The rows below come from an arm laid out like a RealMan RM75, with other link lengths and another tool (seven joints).
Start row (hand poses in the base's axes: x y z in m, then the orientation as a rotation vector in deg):
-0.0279 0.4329 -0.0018 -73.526 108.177 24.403
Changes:
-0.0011 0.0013 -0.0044 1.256 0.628 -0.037
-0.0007 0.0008 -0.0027 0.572 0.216 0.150
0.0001 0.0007 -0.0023 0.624 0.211 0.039
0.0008 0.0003 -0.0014 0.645 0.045 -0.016
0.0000 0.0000 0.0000 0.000 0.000 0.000
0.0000 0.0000 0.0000 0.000 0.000 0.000
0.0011 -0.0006 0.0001 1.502 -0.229 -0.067
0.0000 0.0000 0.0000 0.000 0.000 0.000
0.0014 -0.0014 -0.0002 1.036 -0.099 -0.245
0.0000 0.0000 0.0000 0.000 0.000 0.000
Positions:
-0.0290 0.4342 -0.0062 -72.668 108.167 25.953
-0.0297 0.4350 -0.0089 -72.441 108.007 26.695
-0.0296 0.4357 -0.0112 -72.068 107.878 27.420
-0.0288 0.4360 -0.0126 -71.629 107.629 28.014
-0.0288 0.4360 -0.0126 -71.629 107.629 28.014
-0.0288 0.4360 -0.0126 -71.629 107.629 28.014
-0.0277 0.4354 -0.0125 -70.586 106.779 29.136
-0.0277 0.4354 -0.0125 -70.586 106.779 29.136
-0.0263 0.4340 -0.0127 -69.666 106.342 29.837
-0.0263 0.4340 -0.0127 -69.666 106.342 29.837

